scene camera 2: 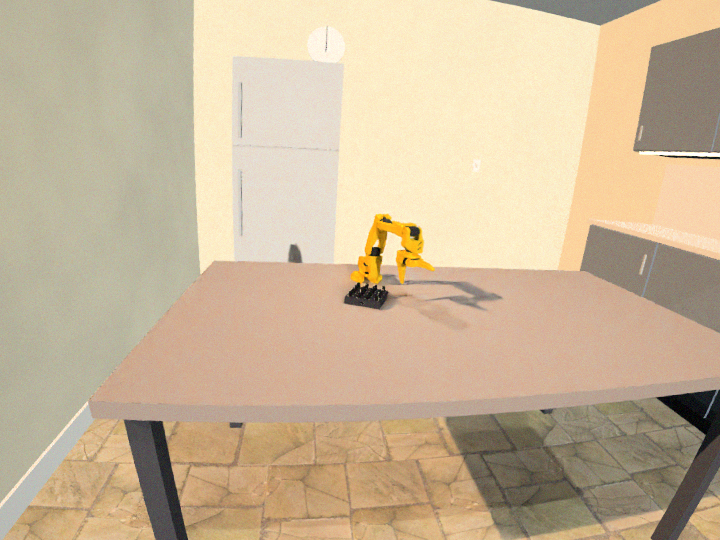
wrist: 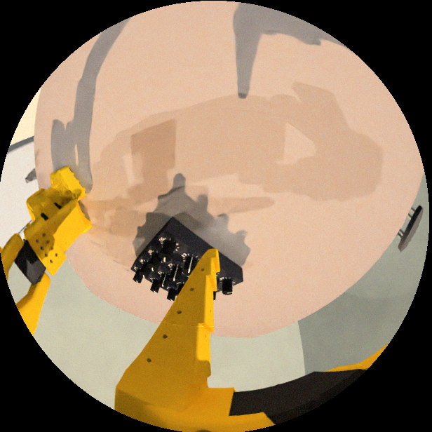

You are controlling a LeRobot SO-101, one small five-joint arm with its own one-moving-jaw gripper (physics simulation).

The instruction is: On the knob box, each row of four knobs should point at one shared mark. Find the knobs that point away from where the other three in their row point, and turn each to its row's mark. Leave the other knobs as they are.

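Pixels of known places: end effector, tool point: point(scene camera 2: 402, 282); arm's base, origin of the base link: point(scene camera 2: 367, 281).
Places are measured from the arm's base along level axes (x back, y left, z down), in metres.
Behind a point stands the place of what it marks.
The black knob box point(scene camera 2: 365, 302) {x -0.235, y -0.040, z -0.016 m} point(wrist: 189, 236) sits on the table beside the arm's base. Dark knobs with pale pointer lines and marks stand on it. In the wrist view it lies beyond the notched jaw point(wrist: 182, 325), whose tip overlaps it and hides part of its knobs; the knobs are seen steeply from the side, and I cannot tell which way each points. One knob point(wrist: 227, 285) shows at the box's right end. My gripper point(scene camera 2: 417, 275) is fully open and empty, raised above the table to the right of the box in the scene view; the moving jaw is out of the wrist picture.
The yellow arm base point(scene camera 2: 368, 269) {x -0.015, y -0.001, z -0.048 m} point(wrist: 60, 227) stands just behind the box. The table point(scene camera 2: 290, 348) {x -0.471, y -0.240, z 0.000 m} point(wrist: 320, 240) carries shadows of the arm and box. Its far edge runs behind the arm. A fridge point(scene camera 2: 284, 116) stands beyond the table.
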